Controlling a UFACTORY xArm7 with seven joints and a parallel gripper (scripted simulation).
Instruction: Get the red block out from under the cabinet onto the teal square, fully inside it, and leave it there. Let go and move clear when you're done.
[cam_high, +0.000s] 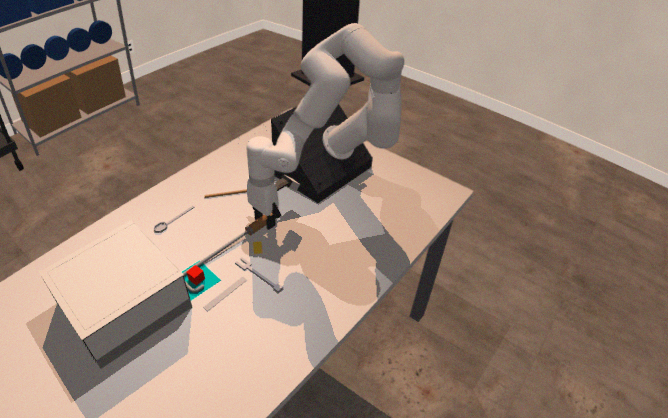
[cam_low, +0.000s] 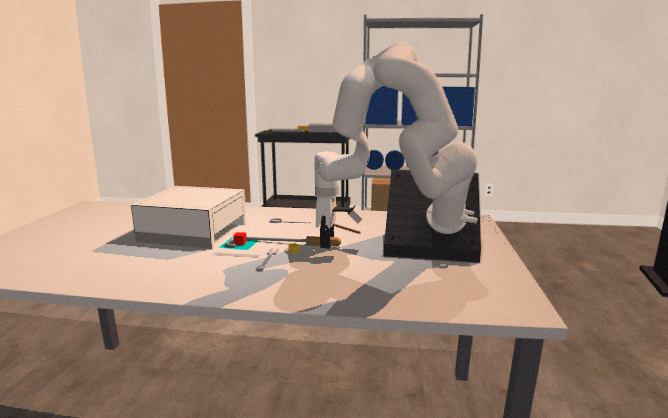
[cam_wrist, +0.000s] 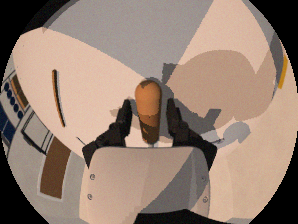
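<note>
My hand is 9 cm short of the yellow block, 8 cm to the right of it and 1 cm above it. Also, from my hand: grey wrench: 14 cm ahead, 16 cm to the left, 2 cm below; long hook tool: 14 cm ahead, 5 cm to the left, 1 cm below; wooden stick: 1 cm ahead, 20 cm to the right, 2 cm below.
</note>
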